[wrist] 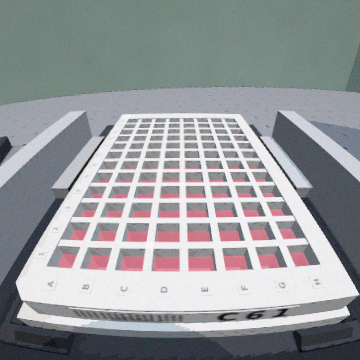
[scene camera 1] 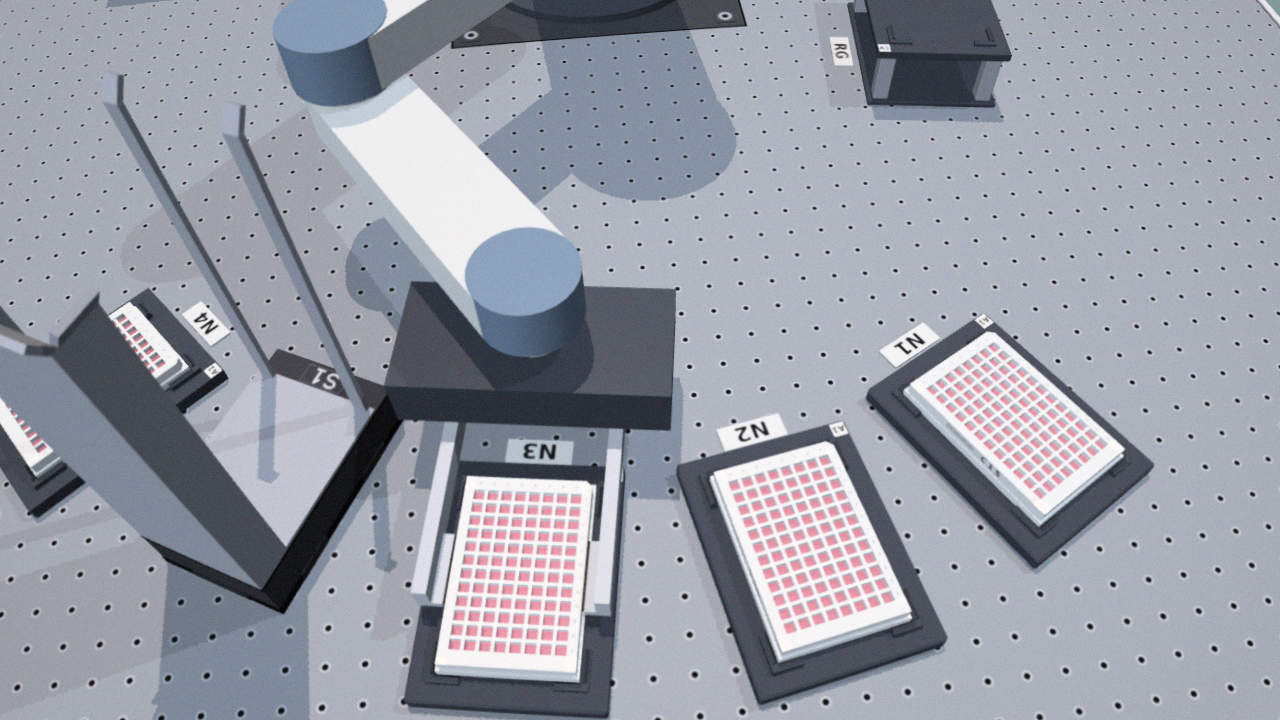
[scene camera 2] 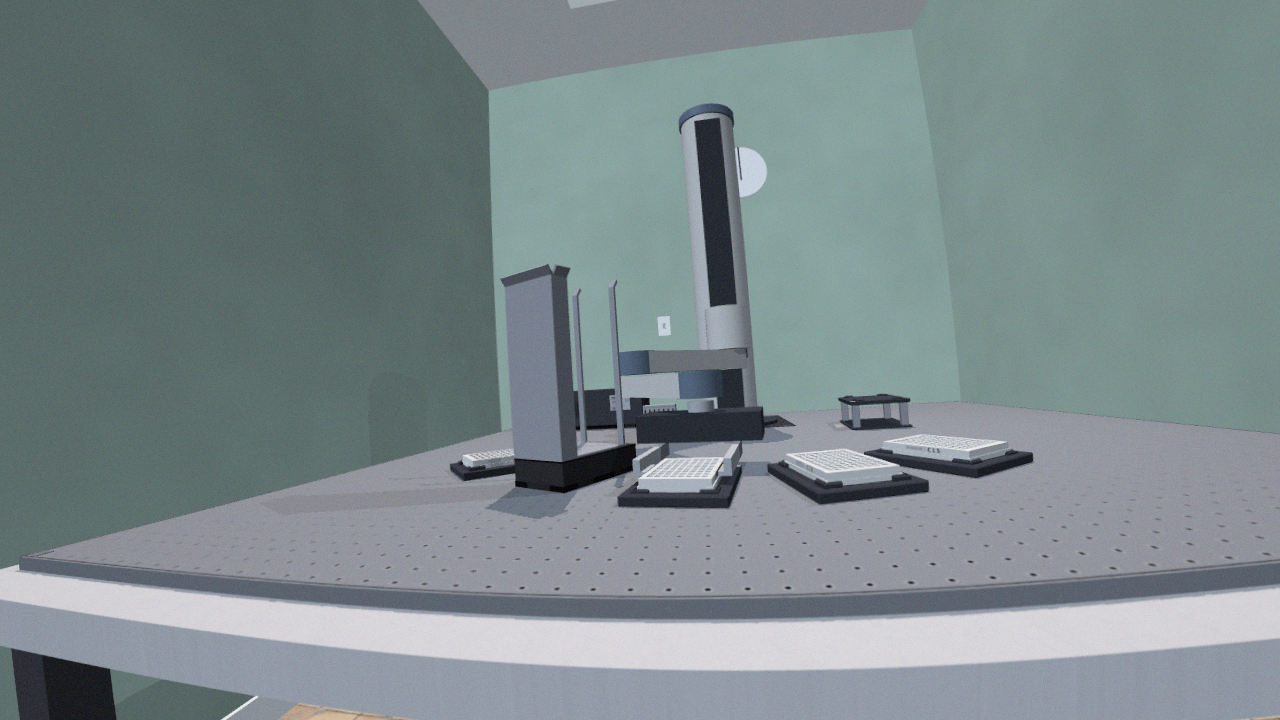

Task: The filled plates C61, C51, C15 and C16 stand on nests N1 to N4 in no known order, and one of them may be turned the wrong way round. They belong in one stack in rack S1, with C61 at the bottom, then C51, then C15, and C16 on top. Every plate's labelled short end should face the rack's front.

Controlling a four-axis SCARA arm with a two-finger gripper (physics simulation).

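Frame: origin at the arm's base, x ahead, y left, z up, level; centimetres.
Seen in the pictures: gripper, between the fingertips: (wrist: 181,126) (scene camera 1: 511,604) (scene camera 2: 680,467).
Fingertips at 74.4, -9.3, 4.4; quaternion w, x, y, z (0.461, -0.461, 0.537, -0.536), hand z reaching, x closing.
Observation:
Pixels of each thing's top centre, then the offset from my fingertips to it, as dx, dy, dz. "spot": a spot on its surface instead.
- Plate C61, centre of its top: (wrist: 181,157) (scene camera 1: 517,568) (scene camera 2: 685,467) -2.5, +0.4, -0.5
- nest N3, centre of its top: (scene camera 1: 519,575) (scene camera 2: 685,475) -2.5, +0.4, -1.5
- Plate C15, centre of its top: (scene camera 1: 1016,416) (scene camera 2: 942,441) -9.8, +34.4, -0.5
- partly hidden plate, centre of its top: (scene camera 1: 82,379) (scene camera 2: 504,453) -20.0, -31.5, -0.5
- Rack S1, centre of its top: (scene camera 1: 74,179) (scene camera 2: 565,278) -10.7, -15.8, +26.2
- N2's nest, a spot on its surface: (scene camera 1: 726,555) spot: -2.6, +13.4, -1.9
- marked RG, centre of its top: (scene camera 2: 871,396) -53.2, +40.2, +3.3
- dark box, a spot on its surface: (scene camera 2: 590,407) spot: -77.9, -31.2, +3.4
Plate C61 (scene camera 1: 516,573) (scene camera 2: 682,472) (wrist: 165,200) lies flat on nest N3 (scene camera 1: 510,696) (scene camera 2: 671,501). In the wrist view its C61 label is on the near short end. My gripper (scene camera 1: 519,573) (scene camera 2: 687,463) (wrist: 181,126) is shut on it, a pad against each long side. A plate (scene camera 1: 814,546) (scene camera 2: 841,465) is on N2; its name is unreadable. Plate C15 (scene camera 1: 1011,425) (scene camera 2: 944,445) is on N1, with C15 readable on a long side in scene camera 2. A partly hidden plate (scene camera 1: 147,344) (scene camera 2: 490,458) is on N4. Rack S1 (scene camera 1: 205,483) (scene camera 2: 539,367) holds no plate.
Rack S1's tall wall and two thin posts (scene camera 1: 290,259) (scene camera 2: 616,358) rise close beside N3. N2's nest (scene camera 1: 726,555) lies on N3's other side. A low stand marked RG (scene camera 1: 939,26) (scene camera 2: 872,399) is at the back right. A dark box (scene camera 2: 590,407) stands behind the rack.

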